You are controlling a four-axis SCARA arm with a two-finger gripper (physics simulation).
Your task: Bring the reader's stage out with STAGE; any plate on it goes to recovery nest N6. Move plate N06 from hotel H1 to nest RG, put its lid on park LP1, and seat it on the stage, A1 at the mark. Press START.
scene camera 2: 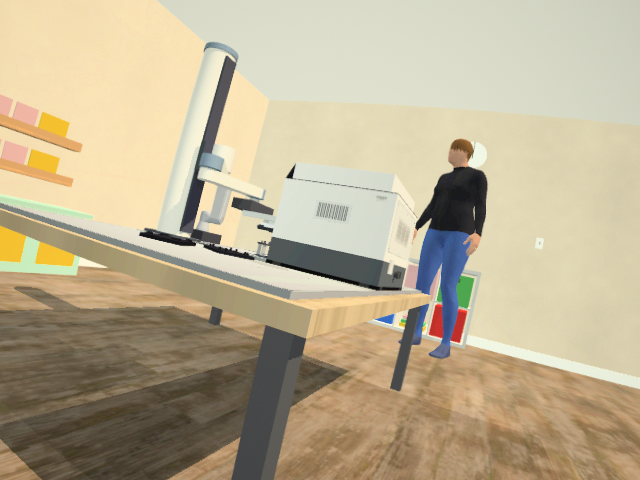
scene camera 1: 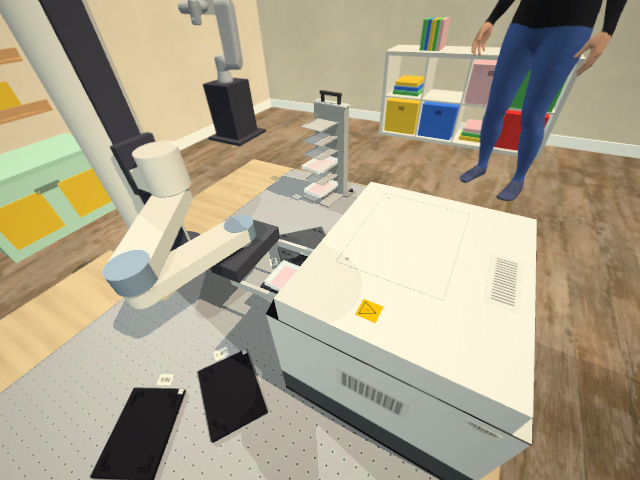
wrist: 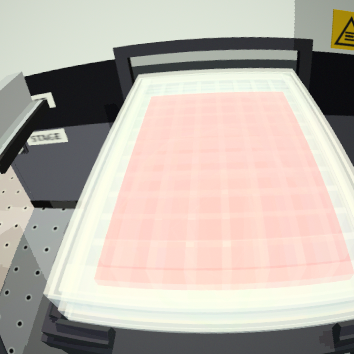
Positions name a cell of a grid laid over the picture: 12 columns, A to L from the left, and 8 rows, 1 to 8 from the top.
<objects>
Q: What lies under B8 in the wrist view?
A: A dark stage frame.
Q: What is my gripper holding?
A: Nothing.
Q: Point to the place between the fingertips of my gripper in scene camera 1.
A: At F5
</objects>
